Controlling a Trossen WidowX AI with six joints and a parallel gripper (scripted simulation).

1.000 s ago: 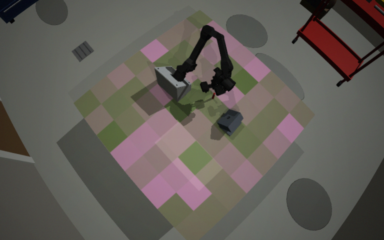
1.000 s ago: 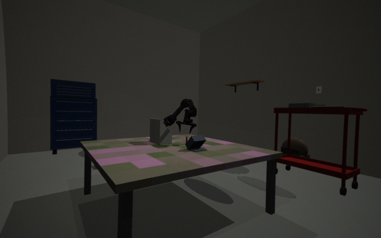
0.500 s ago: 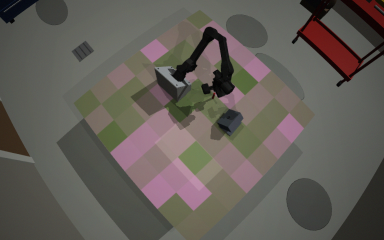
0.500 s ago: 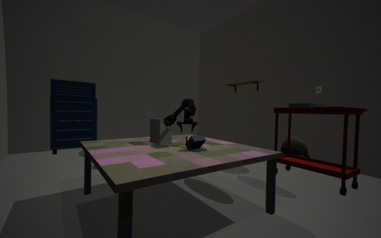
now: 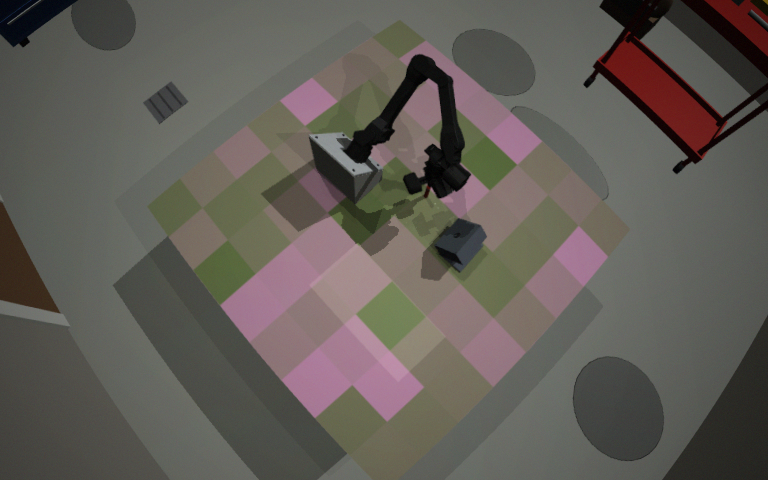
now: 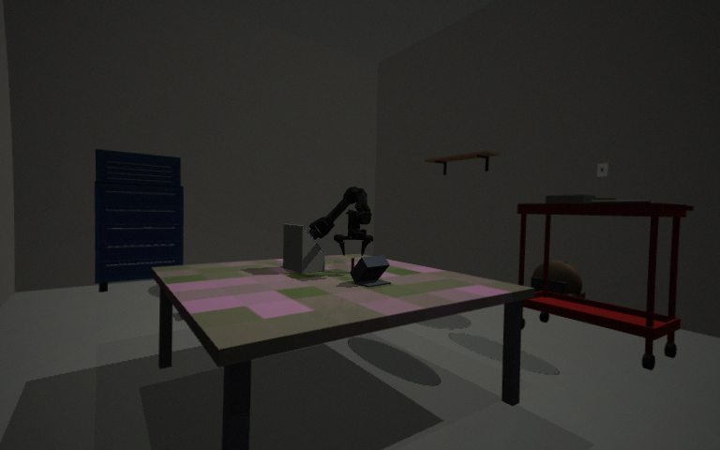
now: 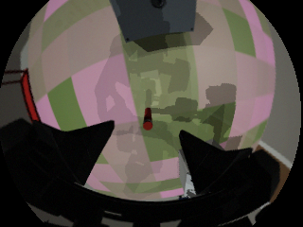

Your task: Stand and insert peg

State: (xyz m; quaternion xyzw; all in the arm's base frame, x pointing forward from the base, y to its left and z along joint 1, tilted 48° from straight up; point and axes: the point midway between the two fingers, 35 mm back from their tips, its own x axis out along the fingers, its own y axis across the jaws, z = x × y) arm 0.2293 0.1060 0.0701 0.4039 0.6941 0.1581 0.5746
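Now: gripper tip 40 mm above the red peg. From my gripper tip the other things lie so: dark sloped panel: 200 mm ahead, 60 mm to the right, 30 mm below.
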